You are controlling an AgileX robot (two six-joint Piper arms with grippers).
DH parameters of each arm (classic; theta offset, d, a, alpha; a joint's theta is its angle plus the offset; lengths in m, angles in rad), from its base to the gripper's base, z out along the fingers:
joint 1: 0 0.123 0 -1.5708
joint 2: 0.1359 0 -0.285 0
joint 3: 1.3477 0 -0.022 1.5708
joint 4: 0 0.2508 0 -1.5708
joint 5: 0 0 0.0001 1.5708
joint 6: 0 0.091 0 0
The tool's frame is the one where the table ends.
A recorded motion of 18 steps. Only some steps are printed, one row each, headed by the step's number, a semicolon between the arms.
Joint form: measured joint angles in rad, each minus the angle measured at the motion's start. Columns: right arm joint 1, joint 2, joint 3, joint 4, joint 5, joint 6; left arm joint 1, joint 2, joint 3, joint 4, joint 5, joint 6.
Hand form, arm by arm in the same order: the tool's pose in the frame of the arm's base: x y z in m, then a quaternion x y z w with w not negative. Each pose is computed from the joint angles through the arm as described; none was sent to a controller.
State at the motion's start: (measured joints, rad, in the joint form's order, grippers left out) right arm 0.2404 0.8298 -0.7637 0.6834 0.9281 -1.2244; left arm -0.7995 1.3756 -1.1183 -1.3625 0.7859 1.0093
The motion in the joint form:
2: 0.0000 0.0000 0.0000 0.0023 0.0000 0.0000; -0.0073 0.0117 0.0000 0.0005 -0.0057 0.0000
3: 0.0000 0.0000 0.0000 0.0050 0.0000 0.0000; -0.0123 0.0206 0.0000 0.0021 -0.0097 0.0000
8: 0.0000 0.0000 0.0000 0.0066 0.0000 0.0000; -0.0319 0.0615 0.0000 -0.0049 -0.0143 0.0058
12: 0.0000 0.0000 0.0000 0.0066 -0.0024 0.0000; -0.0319 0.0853 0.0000 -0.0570 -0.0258 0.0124
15: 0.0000 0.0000 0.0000 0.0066 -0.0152 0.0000; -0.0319 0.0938 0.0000 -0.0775 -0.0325 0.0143
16: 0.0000 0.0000 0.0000 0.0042 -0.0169 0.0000; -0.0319 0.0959 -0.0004 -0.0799 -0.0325 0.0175
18: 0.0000 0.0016 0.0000 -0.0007 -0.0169 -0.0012; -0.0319 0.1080 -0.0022 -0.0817 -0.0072 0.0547
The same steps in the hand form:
2: 0.1287 0.0791 0.3294 -0.51893 0.73082 0.13714 0.42167; 0.1611 -0.2587 0.3592 0.40331 0.68797 -0.53023 0.28793
3: 0.1286 0.0792 0.3295 -0.51835 0.73076 0.13827 0.42211; 0.1616 -0.2610 0.3565 0.40384 0.69020 -0.52867 0.28470
8: 0.1286 0.0793 0.3296 -0.51801 0.73073 0.13895 0.42237; 0.1631 -0.2712 0.3444 0.40576 0.69725 -0.52739 0.26656
12: 0.1288 0.0793 0.3297 -0.51748 0.73071 0.13833 0.42325; 0.1678 -0.2760 0.3400 0.38437 0.70288 -0.53895 0.26028
15: 0.1298 0.0790 0.3303 -0.51462 0.73061 0.13506 0.42795; 0.1697 -0.2778 0.3385 0.37507 0.70535 -0.54302 0.25871
16: 0.1300 0.0789 0.3303 -0.51475 0.73064 0.13361 0.42818; 0.1700 -0.2782 0.3381 0.37517 0.70515 -0.54317 0.25880
18: 0.1304 0.0787 0.3298 -0.51623 0.73078 0.13156 0.42680; 0.1696 -0.2801 0.3351 0.39289 0.69660 -0.54288 0.25626

